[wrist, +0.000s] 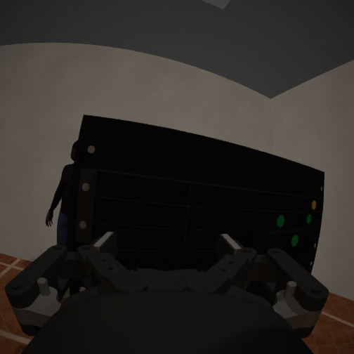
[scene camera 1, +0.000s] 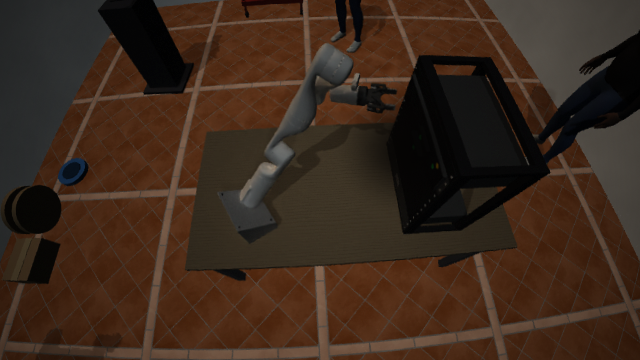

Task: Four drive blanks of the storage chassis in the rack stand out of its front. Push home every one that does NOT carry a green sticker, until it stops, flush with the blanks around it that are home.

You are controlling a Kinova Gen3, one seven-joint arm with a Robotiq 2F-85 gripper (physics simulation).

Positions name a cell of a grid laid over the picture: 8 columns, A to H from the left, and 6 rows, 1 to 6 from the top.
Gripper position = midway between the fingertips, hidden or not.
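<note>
There's my gripper (scene camera 1: E2), and I can see a black rack (scene camera 1: F3) as well. The wrist view gives me the rack (wrist: D4) too.
</note>
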